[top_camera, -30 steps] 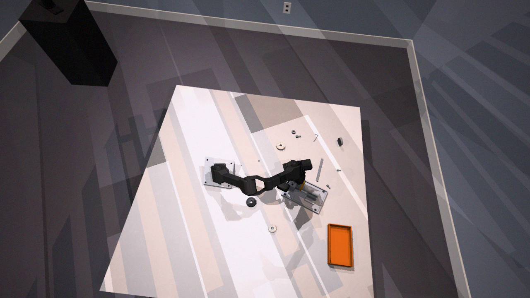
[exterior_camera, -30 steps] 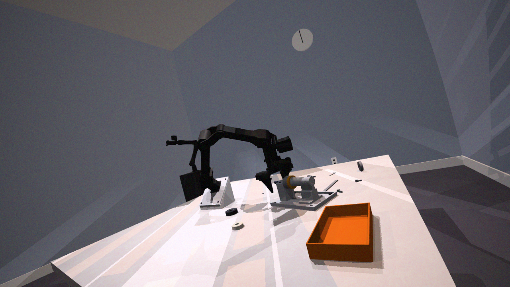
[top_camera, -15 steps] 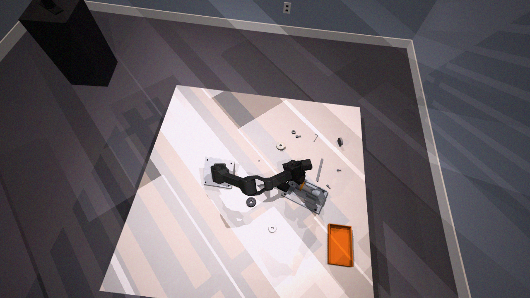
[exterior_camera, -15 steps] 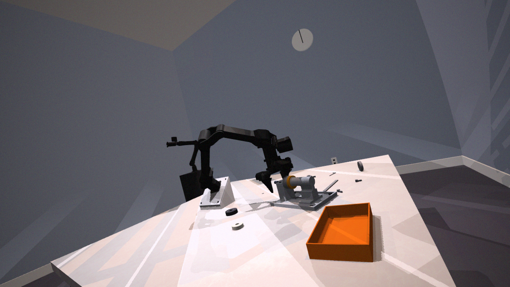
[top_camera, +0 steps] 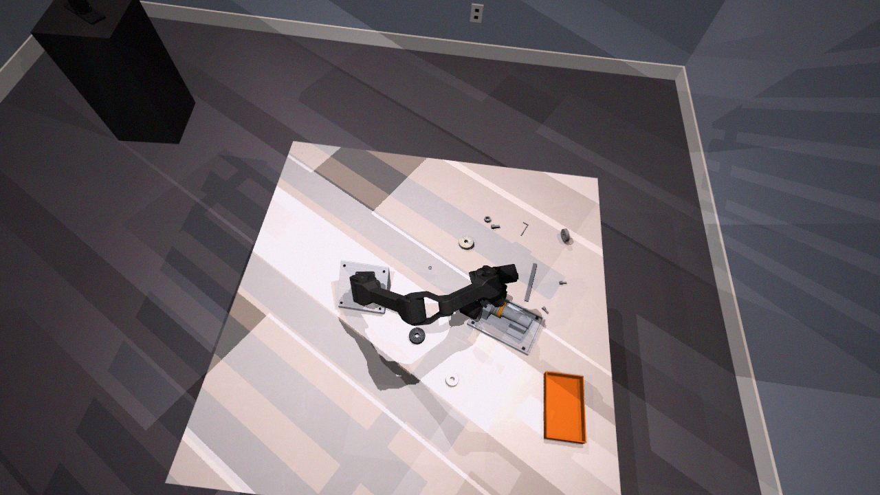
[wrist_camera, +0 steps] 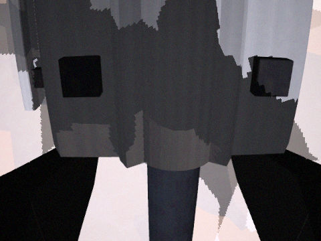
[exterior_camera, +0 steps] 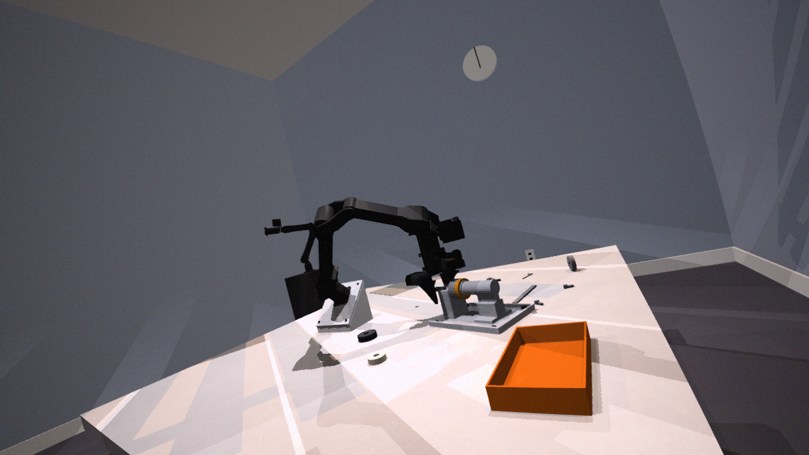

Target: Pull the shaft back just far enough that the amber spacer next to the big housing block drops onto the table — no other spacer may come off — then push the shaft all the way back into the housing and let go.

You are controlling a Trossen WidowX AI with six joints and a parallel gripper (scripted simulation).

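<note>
My gripper tip is 6 cm short of the dark shaft, 3 cm to the left of it and 3 cm below it. Round my gripper tip: amber spacer: 8 cm ahead, 4 cm to the right, 3 cm above; grey bar: 20 cm ahead, 10 cm to the left, 4 cm below; grey shaft fixture: 11 cm ahead, 5 cm to the right.
</note>
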